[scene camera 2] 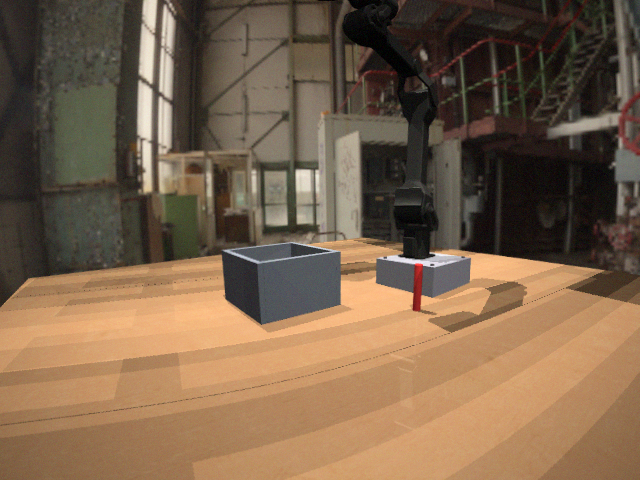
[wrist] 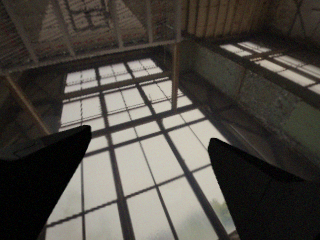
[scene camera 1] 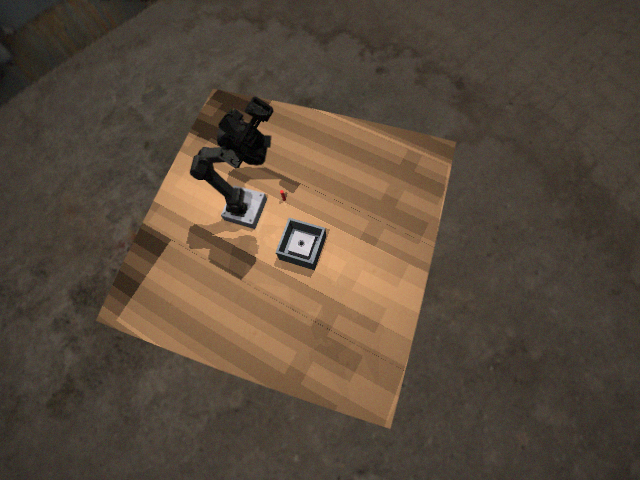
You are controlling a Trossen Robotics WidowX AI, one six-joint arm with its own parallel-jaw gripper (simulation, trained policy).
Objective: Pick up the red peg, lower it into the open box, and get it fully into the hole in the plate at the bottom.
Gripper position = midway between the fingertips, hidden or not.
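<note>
You'd find my gripper at [scene camera 1: 237, 126], and the wrist view has the gripper too, at [wrist: 151, 138]. There's also a grey box [scene camera 2: 270, 283] [scene camera 1: 292, 225], but in the wrist view the box is out of frame.
</note>
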